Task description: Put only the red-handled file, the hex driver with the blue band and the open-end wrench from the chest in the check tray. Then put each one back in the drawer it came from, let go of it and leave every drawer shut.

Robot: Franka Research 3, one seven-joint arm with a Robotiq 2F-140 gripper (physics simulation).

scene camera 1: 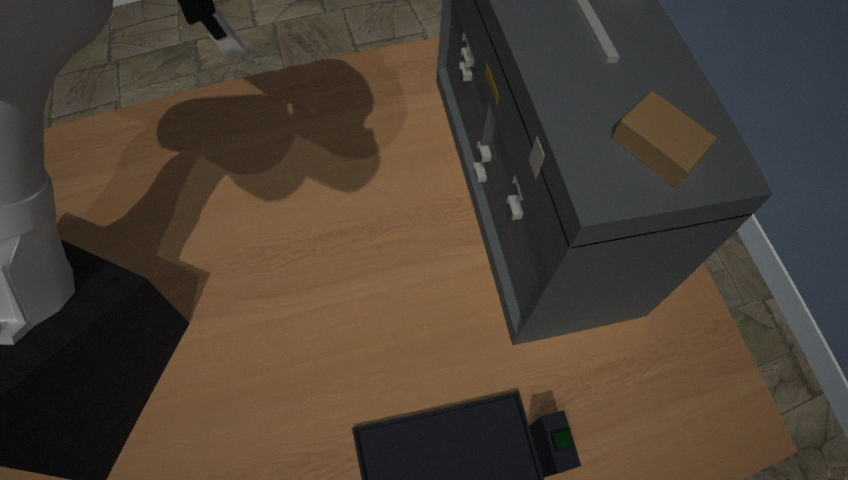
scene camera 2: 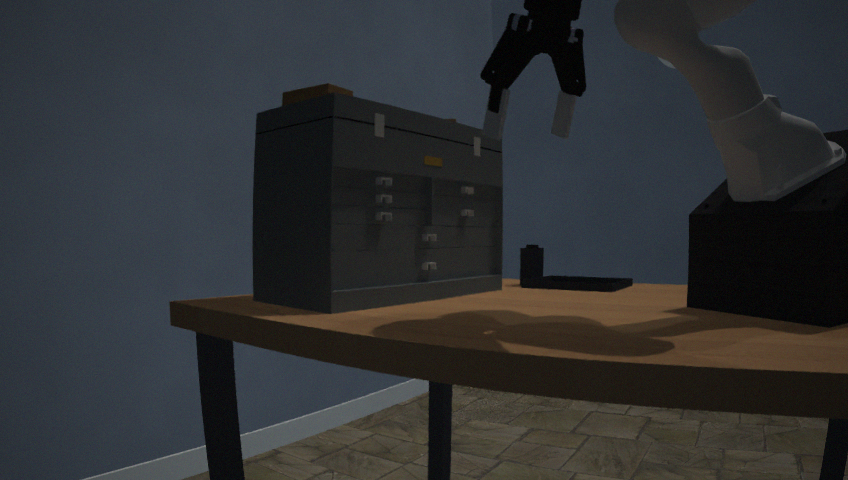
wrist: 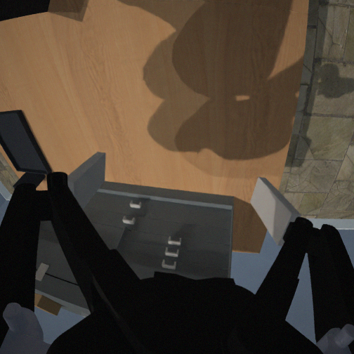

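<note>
The grey chest (scene camera 1: 630, 279) (scene camera 2: 294, 208) (wrist: 200, 220) stands on the table. Its drawers look shut, with several small white handles on the front. The dark check tray (scene camera 1: 440, 446) (scene camera 2: 586, 283) (wrist: 22, 142) lies flat, and no tool shows in it. The red-handled file, the hex driver with the blue band and the open-end wrench do not show in any view. My gripper (scene camera 2: 528, 127) (wrist: 181, 178) is open with nothing between its fingers, high above the table and out in front of the chest's drawer side. In scene camera 1, part of one finger shows at the top.
A brown block (scene camera 1: 663, 139) (scene camera 2: 315, 95) (wrist: 48, 303) lies on the chest's lid, beside a pale bar handle (scene camera 1: 598, 32). A small dark box with a green display (scene camera 1: 556, 443) (scene camera 2: 531, 265) stands against the tray. The black robot base (scene camera 1: 89, 368) (scene camera 2: 755, 255) stands across from the chest.
</note>
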